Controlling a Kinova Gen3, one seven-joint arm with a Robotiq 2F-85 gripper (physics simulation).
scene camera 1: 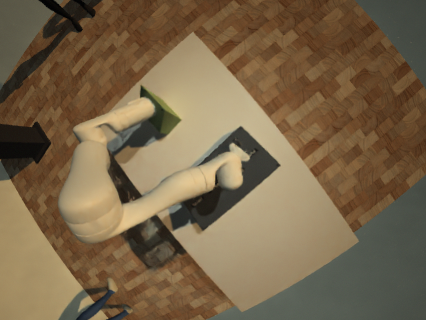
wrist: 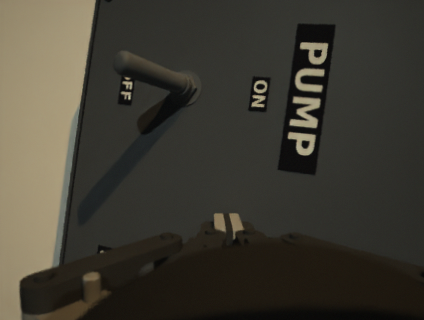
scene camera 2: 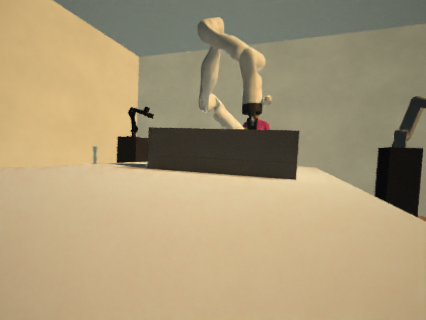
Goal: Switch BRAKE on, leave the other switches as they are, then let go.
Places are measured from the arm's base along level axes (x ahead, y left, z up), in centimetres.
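Pixels of known places: gripper, fingertip midpoint: (wrist: 225, 230); arm's base at its link origin: (scene camera 1: 150, 107).
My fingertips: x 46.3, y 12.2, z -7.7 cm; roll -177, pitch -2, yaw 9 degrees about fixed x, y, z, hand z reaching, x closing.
Ahead of a thing's pixels: the offset from my fingertips to its middle. "*": to the spot under its first point. Level surfaces: height alone.
The dark switch panel {dx +3.3, dy -10.0, dz -3.9 cm} (scene camera 1: 262, 164) (scene camera 2: 220, 155) (wrist: 225, 155) is a box on the pale table. In the wrist view, the PUMP switch {dx -5.2, dy +7.9, dz +0.9 cm} (wrist: 155, 74) is a grey lever leaning to its OFF label {* dx -7.5, dy +7.4, dz -2.5 cm} (wrist: 126, 91), away from its ON label {* dx +0.7, dy +8.0, dz +0.1 cm} (wrist: 259, 94). The large PUMP label {dx +3.1, dy +8.0, dz +0.9 cm} (wrist: 306, 100) is beside them. My gripper (scene camera 2: 252, 125) (wrist: 225, 230) is shut and empty, over the panel and to one side of the PUMP lever, apart from it. The BRAKE switch and its label cannot be made out; the arm covers part of the panel in the first scene view.
A green wedge-shaped block (scene camera 1: 168, 120) stands by the arm's base on the pale table {dz -9.7 cm} (scene camera 1: 280, 225) (scene camera 2: 200, 240). Black pedestals (scene camera 2: 131, 150) (scene camera 2: 399, 180) with other arms stand beyond. A person in pink (scene camera 2: 263, 125) is behind the panel; blue-clad legs (scene camera 1: 97, 303) show at lower left.
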